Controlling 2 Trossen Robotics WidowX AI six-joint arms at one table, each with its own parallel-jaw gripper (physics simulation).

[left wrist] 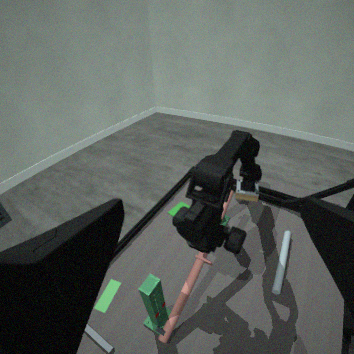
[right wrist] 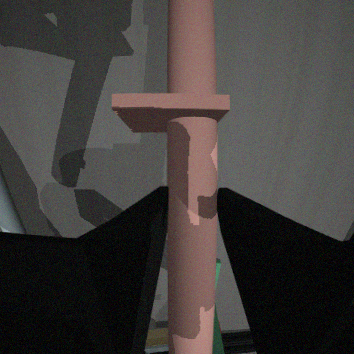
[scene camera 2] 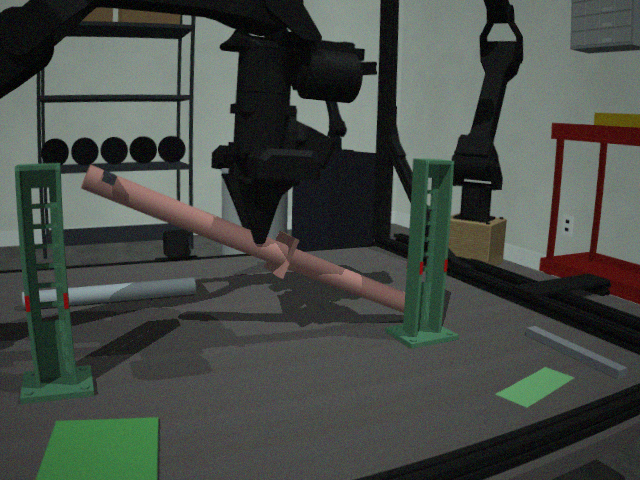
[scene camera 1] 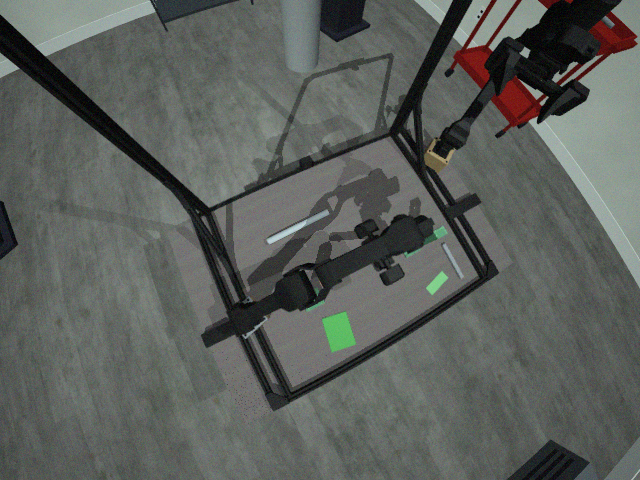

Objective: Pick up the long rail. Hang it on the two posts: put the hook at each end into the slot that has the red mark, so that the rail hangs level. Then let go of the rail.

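Frame: origin at the left arm's base, x ahead, y left, z up, level; metres.
Where they show: left gripper, fingertip midpoint: [left wrist: 213, 206] [scene camera 1: 519, 108]; right gripper, fingertip midpoint: [right wrist: 192, 195] [scene camera 2: 255, 241]; left arm's base at its link origin: [scene camera 2: 474, 218] [scene camera 1: 441, 150]; right arm's base at its link origin: [left wrist: 247, 186] [scene camera 1: 246, 317].
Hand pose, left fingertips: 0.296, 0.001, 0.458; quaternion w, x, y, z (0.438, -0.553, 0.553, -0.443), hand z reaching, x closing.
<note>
Each offset is from my left fingertips to the top centre of the thing, as dx, dy, dz. "pt": to the spot under its first point.
The long pink rail [scene camera 2: 191, 217] [left wrist: 185, 295] [right wrist: 192, 60] is held in the air, steeply tilted in scene camera 2, left end high and right end low behind the right green post @[+0.116, +0.089, -0.329] [scene camera 2: 413, 232] [left wrist: 152, 287]. A flat collar sits near its middle. The left green post @[+0.483, -0.119, -0.329] [scene camera 2: 46, 341] stands apart from it. Red marks show on both posts. My right gripper [scene camera 2: 260, 240] [right wrist: 192, 195] is shut on the rail beside the collar. My left gripper [scene camera 1: 518, 106] is open and empty, high beyond the table's upper right in scene camera 1. In that camera the right arm hides the rail.
A pale rod @[+0.292, -0.309, -0.520] [scene camera 1: 297, 227] [scene camera 2: 129, 291] [left wrist: 282, 262] lies behind the posts in scene camera 2. A thin grey bar @[+0.065, +0.269, -0.535] [scene camera 1: 452, 260] [scene camera 2: 576, 351] lies at the right, near a small green patch @[pt +0.179, +0.251, -0.545] [scene camera 1: 436, 283] [scene camera 2: 535, 386]. A larger green patch @[pt +0.525, +0.019, -0.542] [scene camera 1: 338, 331] [scene camera 2: 100, 449] and black frame beams [scene camera 1: 382, 341] are nearer.
</note>
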